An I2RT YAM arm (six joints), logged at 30 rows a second.
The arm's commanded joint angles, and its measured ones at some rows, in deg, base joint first. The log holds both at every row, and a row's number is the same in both.
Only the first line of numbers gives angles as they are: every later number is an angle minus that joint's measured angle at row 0.
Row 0, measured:
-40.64, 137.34, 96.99, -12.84, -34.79, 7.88
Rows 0 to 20, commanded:
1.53, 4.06, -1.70, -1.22, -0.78, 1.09
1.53, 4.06, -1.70, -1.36, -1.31, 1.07
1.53, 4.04, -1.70, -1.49, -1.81, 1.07
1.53, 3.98, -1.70, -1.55, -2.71, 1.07
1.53, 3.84, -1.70, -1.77, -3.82, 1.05
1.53, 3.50, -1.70, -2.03, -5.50, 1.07
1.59, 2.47, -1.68, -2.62, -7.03, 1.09
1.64, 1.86, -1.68, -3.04, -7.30, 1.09
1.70, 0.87, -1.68, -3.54, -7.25, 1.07
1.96, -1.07, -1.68, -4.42, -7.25, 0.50
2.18, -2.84, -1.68, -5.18, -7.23, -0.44
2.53, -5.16, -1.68, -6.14, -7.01, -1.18
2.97, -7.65, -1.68, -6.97, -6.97, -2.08
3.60, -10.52, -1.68, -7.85, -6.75, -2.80
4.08, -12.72, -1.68, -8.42, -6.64, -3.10
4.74, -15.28, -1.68, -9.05, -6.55, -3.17
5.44, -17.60, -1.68, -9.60, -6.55, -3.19
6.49, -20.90, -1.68, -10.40, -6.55, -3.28
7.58, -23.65, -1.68, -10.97, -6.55, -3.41
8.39, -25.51, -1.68, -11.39, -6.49, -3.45
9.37, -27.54, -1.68, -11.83, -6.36, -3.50
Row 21, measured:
7.12, -19.89, -2.25, -11.65, -4.78, -1.97
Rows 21 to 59, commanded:
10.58, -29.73, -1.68, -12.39, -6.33, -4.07
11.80, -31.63, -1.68, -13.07, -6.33, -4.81
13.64, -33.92, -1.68, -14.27, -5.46, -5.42
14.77, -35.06, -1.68, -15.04, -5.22, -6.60
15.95, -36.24, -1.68, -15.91, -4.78, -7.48
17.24, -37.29, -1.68, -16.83, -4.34, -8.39
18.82, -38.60, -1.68, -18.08, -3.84, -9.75
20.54, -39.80, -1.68, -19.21, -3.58, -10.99
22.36, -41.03, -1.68, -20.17, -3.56, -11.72
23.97, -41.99, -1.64, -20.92, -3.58, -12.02
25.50, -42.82, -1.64, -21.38, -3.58, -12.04
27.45, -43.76, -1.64, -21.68, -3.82, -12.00
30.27, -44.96, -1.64, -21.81, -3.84, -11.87
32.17, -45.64, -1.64, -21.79, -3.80, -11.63
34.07, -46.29, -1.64, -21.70, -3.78, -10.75
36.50, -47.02, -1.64, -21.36, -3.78, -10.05
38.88, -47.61, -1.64, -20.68, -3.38, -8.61
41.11, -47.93, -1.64, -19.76, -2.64, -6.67
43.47, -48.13, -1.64, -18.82, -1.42, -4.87
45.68, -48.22, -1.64, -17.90, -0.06, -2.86
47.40, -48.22, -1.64, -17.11, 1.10, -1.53
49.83, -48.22, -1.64, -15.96, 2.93, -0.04
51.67, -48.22, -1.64, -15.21, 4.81, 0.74
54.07, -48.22, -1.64, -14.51, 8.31, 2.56
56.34, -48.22, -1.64, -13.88, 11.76, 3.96
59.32, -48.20, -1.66, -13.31, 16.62, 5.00
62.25, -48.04, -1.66, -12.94, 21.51, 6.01
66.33, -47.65, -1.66, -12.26, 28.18, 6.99
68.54, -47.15, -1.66, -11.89, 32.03, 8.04
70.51, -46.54, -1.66, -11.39, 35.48, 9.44
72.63, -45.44, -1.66, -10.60, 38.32, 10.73
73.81, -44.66, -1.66, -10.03, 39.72, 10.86
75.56, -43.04, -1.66, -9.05, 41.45, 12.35
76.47, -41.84, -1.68, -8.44, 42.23, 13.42
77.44, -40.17, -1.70, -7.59, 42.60, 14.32
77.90, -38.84, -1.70, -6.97, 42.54, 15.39
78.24, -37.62, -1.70, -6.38, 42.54, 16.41
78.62, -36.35, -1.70, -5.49, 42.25, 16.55
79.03, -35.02, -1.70, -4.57, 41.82, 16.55
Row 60, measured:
78.14, -38.58, -2.27, -7.28, 38.43, 13.53
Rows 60 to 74, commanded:
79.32, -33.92, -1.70, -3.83, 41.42, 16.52
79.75, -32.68, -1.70, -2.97, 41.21, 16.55
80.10, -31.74, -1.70, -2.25, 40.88, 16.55
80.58, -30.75, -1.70, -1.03, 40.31, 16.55
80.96, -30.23, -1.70, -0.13, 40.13, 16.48
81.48, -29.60, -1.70, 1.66, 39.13, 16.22
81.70, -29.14, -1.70, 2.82, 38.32, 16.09
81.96, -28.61, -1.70, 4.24, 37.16, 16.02
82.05, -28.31, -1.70, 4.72, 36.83, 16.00
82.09, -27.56, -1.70, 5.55, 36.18, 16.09
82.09, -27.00, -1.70, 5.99, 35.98, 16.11
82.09, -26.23, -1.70, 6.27, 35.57, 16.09
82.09, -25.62, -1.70, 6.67, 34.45, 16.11
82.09, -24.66, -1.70, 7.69, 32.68, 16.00
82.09, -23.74, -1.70, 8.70, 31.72, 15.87
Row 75, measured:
82.11, -26.41, -2.84, 5.86, 35.85, 15.93
